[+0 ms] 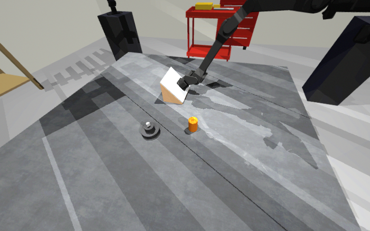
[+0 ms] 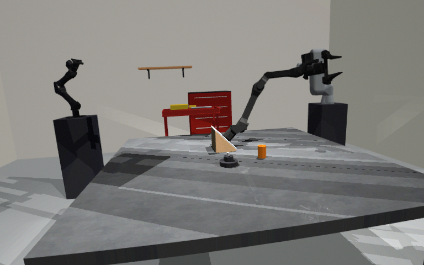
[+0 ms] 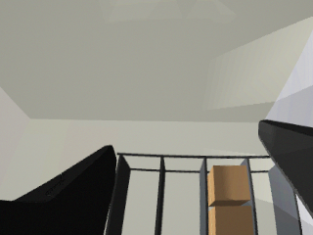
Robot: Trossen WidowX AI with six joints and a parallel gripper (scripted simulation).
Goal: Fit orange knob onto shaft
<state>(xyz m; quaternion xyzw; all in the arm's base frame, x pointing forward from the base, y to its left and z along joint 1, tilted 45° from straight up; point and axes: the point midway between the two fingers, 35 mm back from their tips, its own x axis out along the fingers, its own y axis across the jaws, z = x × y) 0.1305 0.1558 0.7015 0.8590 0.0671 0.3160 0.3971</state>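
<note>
My gripper tip is now 12 cm short of the orange knob, 48 cm to the left of it and 41 cm above it. From my gripper tip the other things lie so: round pedestal (19 cm ahead, 67 cm to the right, 42 cm below).
</note>
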